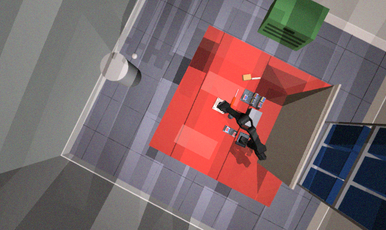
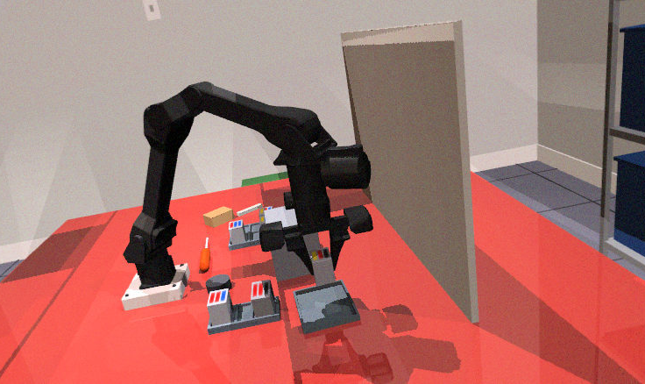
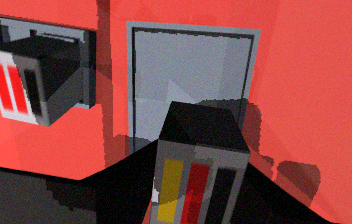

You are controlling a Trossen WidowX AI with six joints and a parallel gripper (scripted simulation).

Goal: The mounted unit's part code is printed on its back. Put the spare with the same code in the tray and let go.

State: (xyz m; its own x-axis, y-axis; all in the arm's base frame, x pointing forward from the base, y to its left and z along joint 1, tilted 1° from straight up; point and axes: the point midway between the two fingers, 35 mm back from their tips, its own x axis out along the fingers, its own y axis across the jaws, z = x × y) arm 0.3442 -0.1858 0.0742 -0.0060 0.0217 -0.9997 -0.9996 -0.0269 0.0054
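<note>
My gripper tip is now 150 mm past the holder, 60 mm above it and 20 mm to the right of it. Round my gripper tip: tall beige panel (230 mm to the left, 200 mm ahead, 150 mm above); mounted unit (220 mm to the left, 50 mm behind, 20 mm below); tan block (540 mm to the left, 260 mm behind, 60 mm below).
</note>
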